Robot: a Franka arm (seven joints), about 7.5 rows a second.
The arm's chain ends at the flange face. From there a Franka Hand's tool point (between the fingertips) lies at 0.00 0.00 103.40 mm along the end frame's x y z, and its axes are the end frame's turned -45 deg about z.
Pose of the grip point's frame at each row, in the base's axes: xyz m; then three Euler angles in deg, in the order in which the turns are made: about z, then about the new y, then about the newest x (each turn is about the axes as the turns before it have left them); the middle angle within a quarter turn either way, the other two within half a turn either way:
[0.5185 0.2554 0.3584 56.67 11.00 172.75]
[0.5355 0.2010 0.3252 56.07 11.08 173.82]
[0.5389 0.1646 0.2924 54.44 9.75 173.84]
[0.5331 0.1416 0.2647 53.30 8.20 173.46]
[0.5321 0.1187 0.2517 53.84 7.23 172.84]
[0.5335 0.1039 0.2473 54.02 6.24 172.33]
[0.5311 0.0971 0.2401 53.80 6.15 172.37]
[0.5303 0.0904 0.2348 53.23 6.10 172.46]
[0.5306 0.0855 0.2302 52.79 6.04 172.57]
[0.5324 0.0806 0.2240 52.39 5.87 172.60]
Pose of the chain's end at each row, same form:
[0.5184 0.2789 0.4591 12.06 2.71 167.13]
[0.5373 0.2236 0.4261 11.30 3.51 167.82]
[0.5400 0.1852 0.3937 9.71 2.58 168.77]
[0.5324 0.1604 0.3664 8.66 1.21 169.59]
[0.5293 0.1367 0.3535 9.29 0.09 169.84]
[0.5289 0.1210 0.3492 9.52 -0.97 170.17]
[0.5265 0.1141 0.3420 9.30 -1.01 170.26]
[0.5260 0.1072 0.3367 8.72 -0.98 170.36]
[0.5265 0.1022 0.3322 8.26 -0.95 170.48]
[0.5283 0.0970 0.3260 7.86 -1.05 170.62]

